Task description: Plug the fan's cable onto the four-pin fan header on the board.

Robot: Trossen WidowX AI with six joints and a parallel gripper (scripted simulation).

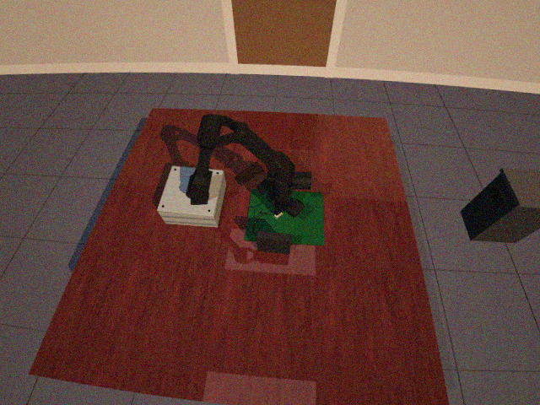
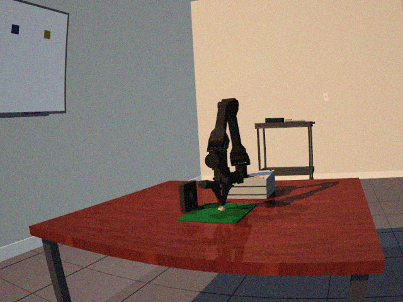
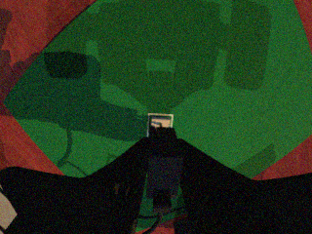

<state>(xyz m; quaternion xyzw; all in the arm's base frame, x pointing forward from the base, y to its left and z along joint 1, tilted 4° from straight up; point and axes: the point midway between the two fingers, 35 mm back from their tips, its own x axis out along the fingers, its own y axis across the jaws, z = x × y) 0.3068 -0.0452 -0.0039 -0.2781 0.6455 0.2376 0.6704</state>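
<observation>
My gripper tip is now 10 mm past the fan header, 10 mm to the left of it and 40 mm above it. The rest, counted from my gripper tip: green board (20 mm ahead, 10 mm to the right, 50 mm below); then dark plug (10 mm behind, 10 mm to the right, 10 mm above); then black fan (40 mm behind, 150 mm to the right, 20 mm above).
</observation>
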